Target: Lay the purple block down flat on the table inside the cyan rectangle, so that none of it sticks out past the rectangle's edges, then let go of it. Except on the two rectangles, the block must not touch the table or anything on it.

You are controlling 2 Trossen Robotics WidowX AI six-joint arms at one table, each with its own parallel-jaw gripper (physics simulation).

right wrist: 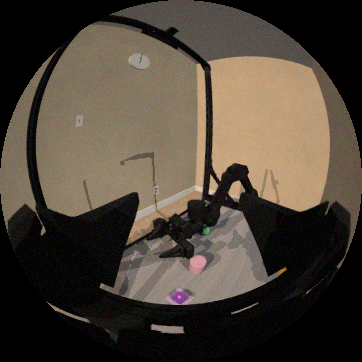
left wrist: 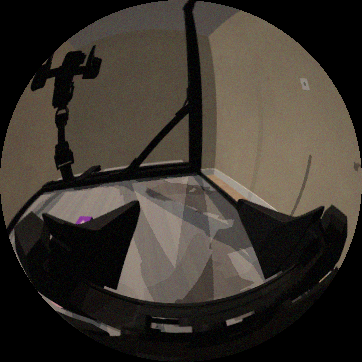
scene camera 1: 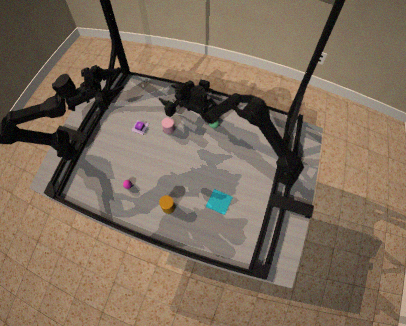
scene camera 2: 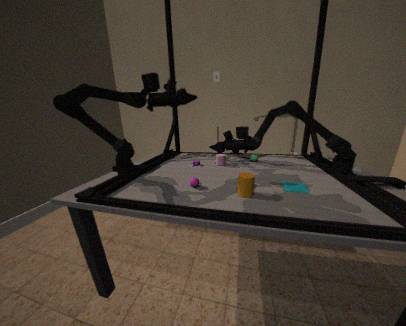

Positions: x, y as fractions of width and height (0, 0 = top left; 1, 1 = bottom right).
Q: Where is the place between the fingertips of my right gripper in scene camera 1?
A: At 0.30, 0.24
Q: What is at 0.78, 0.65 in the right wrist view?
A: My right gripper.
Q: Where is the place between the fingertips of my left gripper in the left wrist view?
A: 0.52, 0.57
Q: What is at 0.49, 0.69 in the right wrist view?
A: My left gripper.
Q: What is my right gripper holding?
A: Nothing.
